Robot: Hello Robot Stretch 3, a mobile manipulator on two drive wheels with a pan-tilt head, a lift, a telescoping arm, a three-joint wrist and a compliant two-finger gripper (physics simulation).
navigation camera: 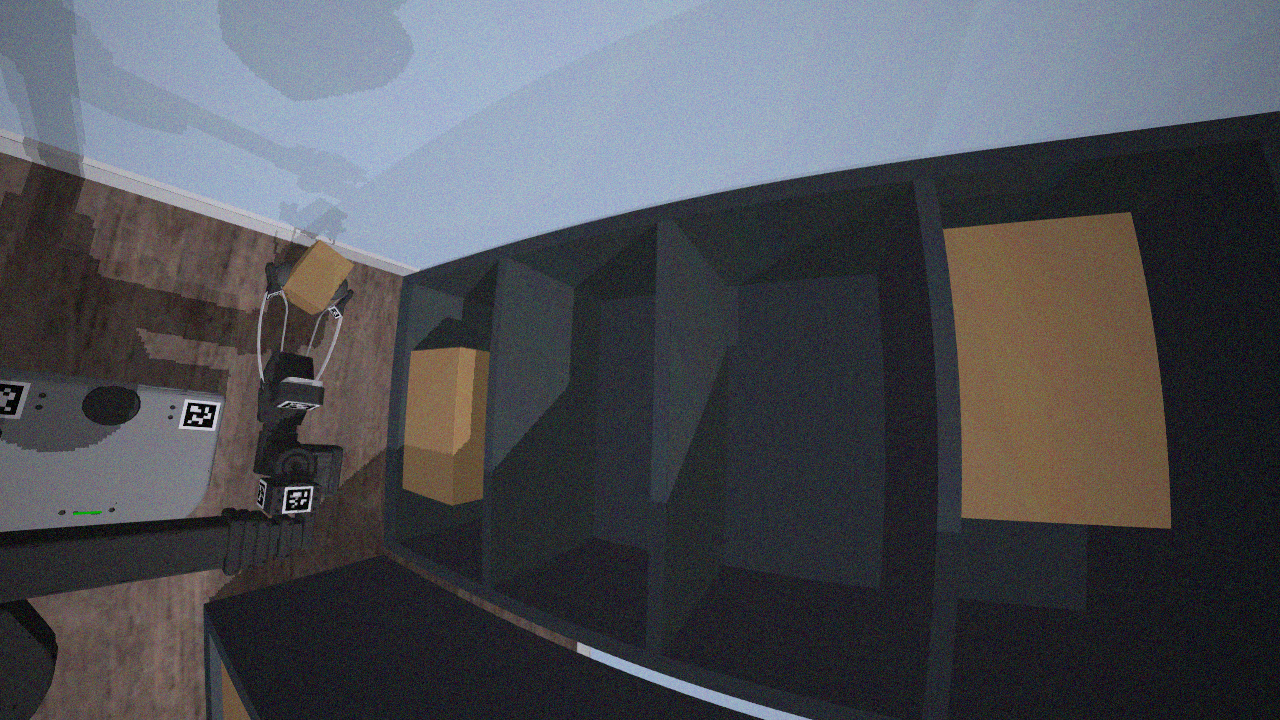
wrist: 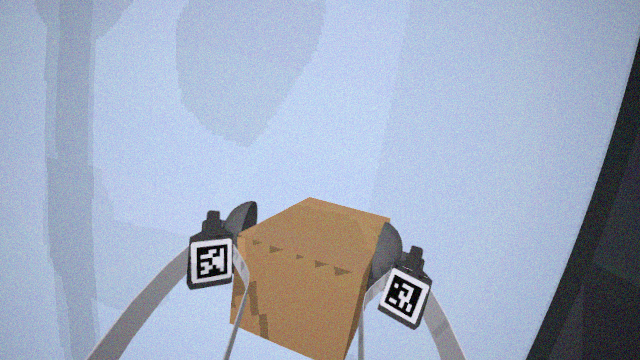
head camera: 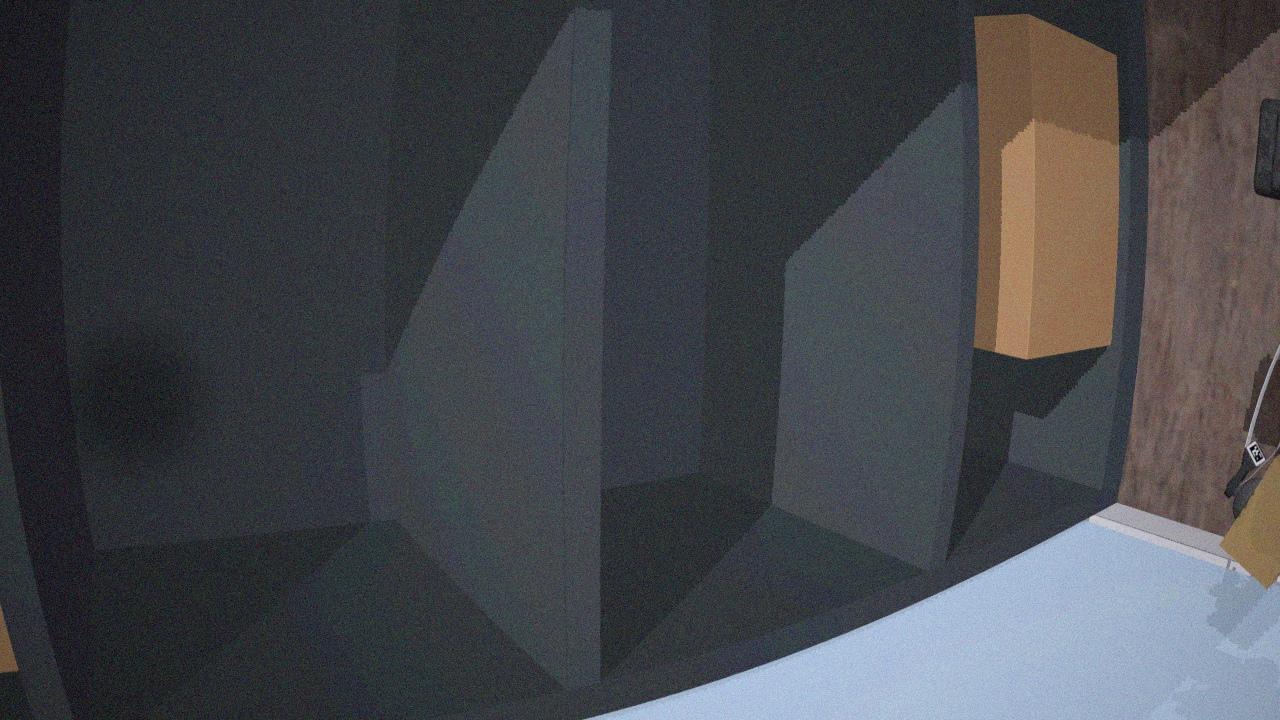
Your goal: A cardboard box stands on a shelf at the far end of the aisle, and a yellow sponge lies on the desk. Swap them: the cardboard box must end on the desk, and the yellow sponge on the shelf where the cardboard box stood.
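Frame: origin at the robot's base, x ahead, y up, z right, level; centimetres.
Seen in the pictures: gripper, between the fingertips: [navigation camera: 317, 270] [head camera: 1276, 531]; robot's base, origin of its link: [navigation camera: 113, 403].
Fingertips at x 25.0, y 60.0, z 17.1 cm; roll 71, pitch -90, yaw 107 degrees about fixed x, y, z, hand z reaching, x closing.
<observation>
Offsets run from my fingertips to a thing's top centre.
The cardboard box @[dx -0.8, dy +1.2, dz +0.4 cm] [head camera: 1262, 537] [navigation camera: 317, 275] [wrist: 300, 285] is a small tan-brown block. It is held tilted in the air between the fingertips, near the pale wall. My gripper [navigation camera: 310, 284] [wrist: 318, 236] is shut on it, one rubber fingertip against each side. In the head camera view the box and part of the gripper are cut off by the right edge. The yellow sponge and the desk do not show in these views.
A dark shelf unit [head camera: 586, 358] [navigation camera: 935, 358] stands beside the gripper, with open compartments. A larger tan box @[dx -20.6, dy -25.4, dz +62.1 cm] [head camera: 1056, 223] [navigation camera: 438, 411] is in its end compartment, and another @[dx -6.4, dy +111.8, dz +60.9 cm] [navigation camera: 1056, 376] farther along. A pale blue wall [head camera: 850, 662] [navigation camera: 626, 89] [wrist: 475, 125] closes the aisle.
</observation>
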